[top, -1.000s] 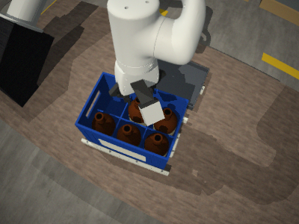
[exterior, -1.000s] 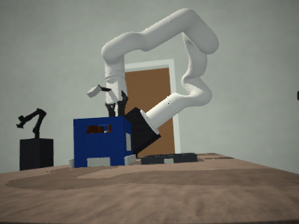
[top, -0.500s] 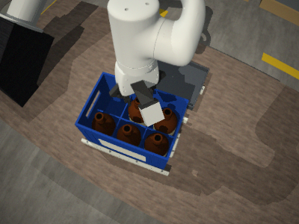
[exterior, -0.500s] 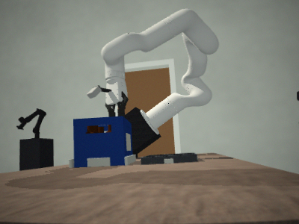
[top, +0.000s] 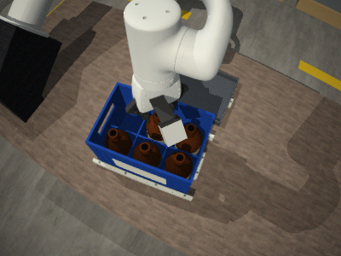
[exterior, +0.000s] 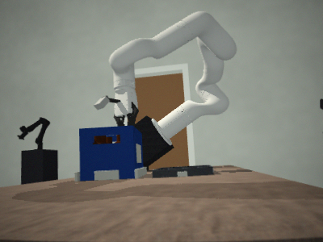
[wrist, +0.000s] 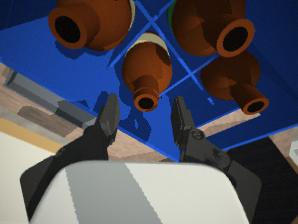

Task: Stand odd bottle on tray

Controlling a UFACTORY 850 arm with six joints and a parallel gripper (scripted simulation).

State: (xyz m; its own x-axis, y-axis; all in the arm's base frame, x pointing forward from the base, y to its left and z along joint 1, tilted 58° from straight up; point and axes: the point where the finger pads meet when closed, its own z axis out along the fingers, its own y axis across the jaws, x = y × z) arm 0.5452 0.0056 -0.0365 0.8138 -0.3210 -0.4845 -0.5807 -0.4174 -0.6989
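Now: the blue crate 10 cm below my hand, 5 cm to the right of it and 1 cm ahead of it. From my hand the other things lie so: dark grey tray 21 cm to the left, 17 cm below, 1 cm ahead.
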